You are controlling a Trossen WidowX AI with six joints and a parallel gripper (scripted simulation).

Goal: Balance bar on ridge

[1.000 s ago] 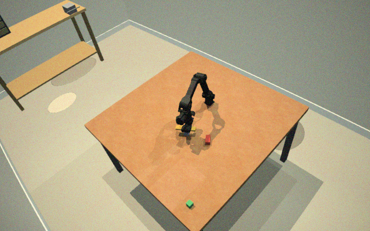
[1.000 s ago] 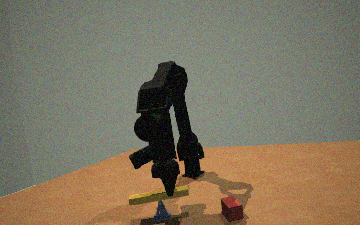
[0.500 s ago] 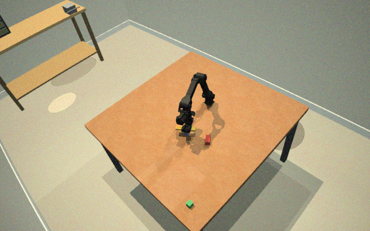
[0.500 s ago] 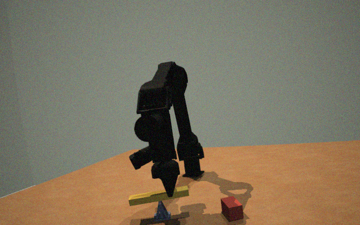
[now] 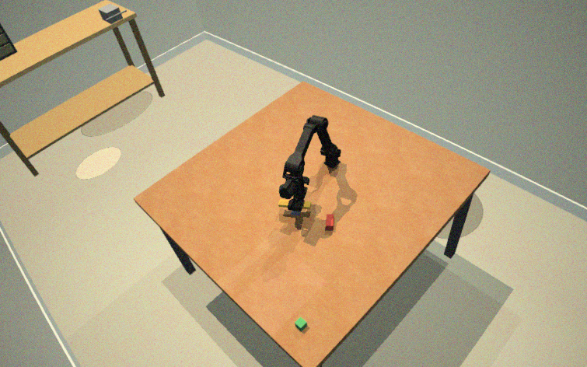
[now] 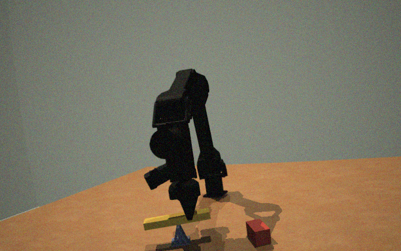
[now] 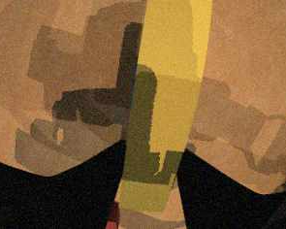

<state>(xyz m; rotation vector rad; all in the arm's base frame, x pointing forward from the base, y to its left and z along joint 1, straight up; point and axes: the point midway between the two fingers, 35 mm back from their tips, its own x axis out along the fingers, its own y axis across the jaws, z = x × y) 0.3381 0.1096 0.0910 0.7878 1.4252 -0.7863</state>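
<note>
Right now my gripper tip is 20 mm to the left of the yellow bar and 20 mm short of it. Round my gripper tip: red block: 150 mm to the left, 40 mm below, 30 mm behind; then green cube: 400 mm ahead, 390 mm to the left, 40 mm below.
</note>
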